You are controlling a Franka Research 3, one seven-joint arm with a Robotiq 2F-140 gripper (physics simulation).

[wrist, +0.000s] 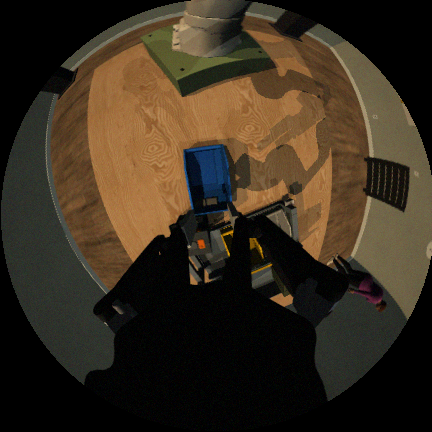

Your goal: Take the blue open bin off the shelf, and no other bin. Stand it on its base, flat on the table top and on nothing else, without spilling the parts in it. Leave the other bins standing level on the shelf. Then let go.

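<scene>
The blue open bin (pixel 208 172) is near the middle of the wrist view, with its opening facing up, and appears to rest on the wooden table top (pixel 125 145). Its inside is dark, so I cannot make out the parts. My gripper (pixel 211 213) is partly open with nothing held. Its dark fingertips are at the bin's near end, one toward each side; I cannot tell whether they touch it. The shelf (pixel 294 227) is just nearer than the bin, partly hidden by the fingers. On it are a yellow bin (pixel 258 248) and a grey bin (pixel 281 221).
A dark grey bin with an orange label (pixel 201 244) shows between my fingers, its tilt unclear. The green base plate (pixel 200 67) of the arm is at the far side. The arm's shadow lies right of the blue bin. A person (pixel 369 289) is on the floor at the right.
</scene>
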